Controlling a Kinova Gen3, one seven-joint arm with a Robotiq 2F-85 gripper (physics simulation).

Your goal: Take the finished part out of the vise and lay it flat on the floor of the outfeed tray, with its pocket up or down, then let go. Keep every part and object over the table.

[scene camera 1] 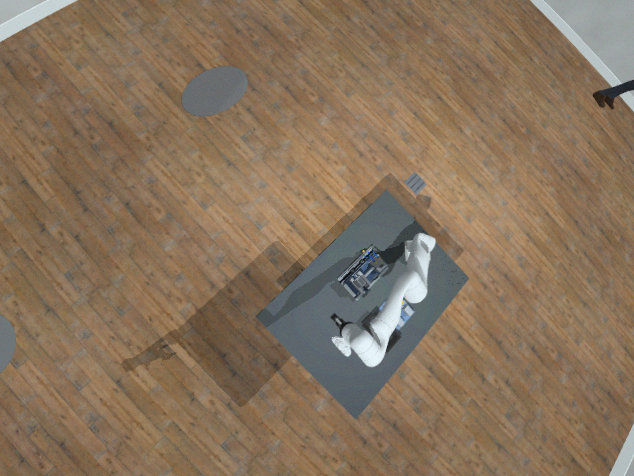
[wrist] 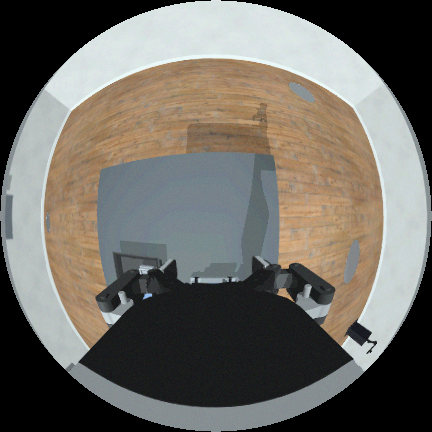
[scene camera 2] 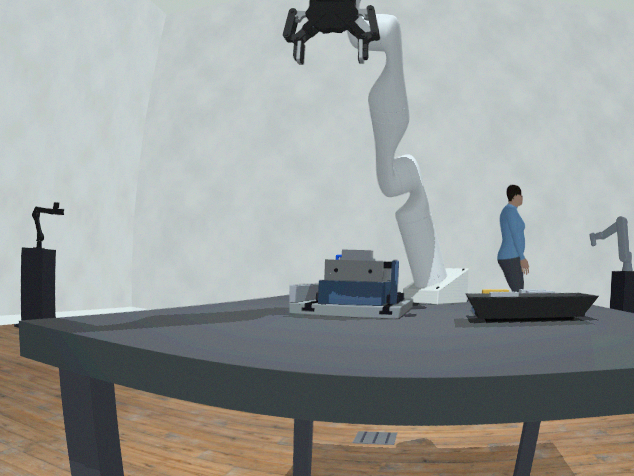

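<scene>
My gripper is open and empty, high above the table, fingers pointing down in the second scene view. The vise, with blue and grey blocks on a pale base, stands on the table well below the gripper. A light grey block, which looks like the finished part, shows at the vise's top; its pocket cannot be made out. A black tray stands right of the vise in the second scene view. In the wrist view it holds a small pale piece. The arm hides most of it in the first scene view.
A light blue bin with pale and yellow pieces is partly under the arm. The arm's base stands behind the vise. A long dark rail lies along one side of the vise. The table's edge runs across the front.
</scene>
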